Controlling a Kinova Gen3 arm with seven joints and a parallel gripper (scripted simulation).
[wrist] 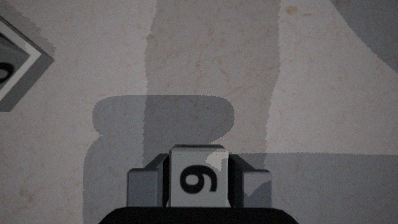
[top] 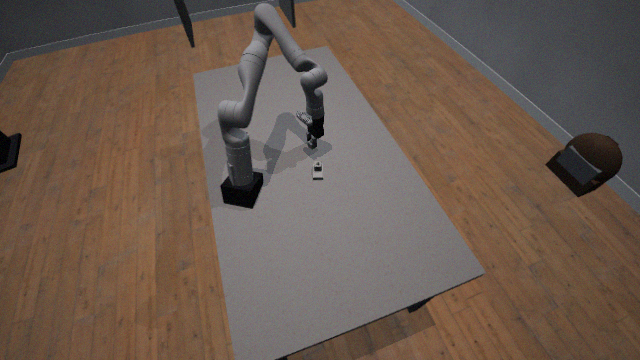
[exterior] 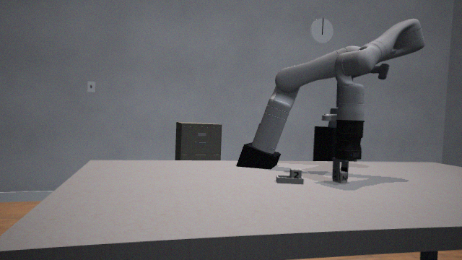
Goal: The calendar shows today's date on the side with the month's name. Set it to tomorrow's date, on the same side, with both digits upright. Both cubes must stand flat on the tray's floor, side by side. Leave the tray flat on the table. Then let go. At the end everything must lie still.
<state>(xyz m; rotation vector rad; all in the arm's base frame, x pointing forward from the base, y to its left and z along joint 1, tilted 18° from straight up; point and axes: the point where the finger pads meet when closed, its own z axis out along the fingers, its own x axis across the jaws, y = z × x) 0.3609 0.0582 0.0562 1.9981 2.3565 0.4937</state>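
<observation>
The digit cube is 10 mm below my hand. The rest, counted from my hand: calendar tray 150 mm to the right, 50 mm behind, 20 mm below.
</observation>
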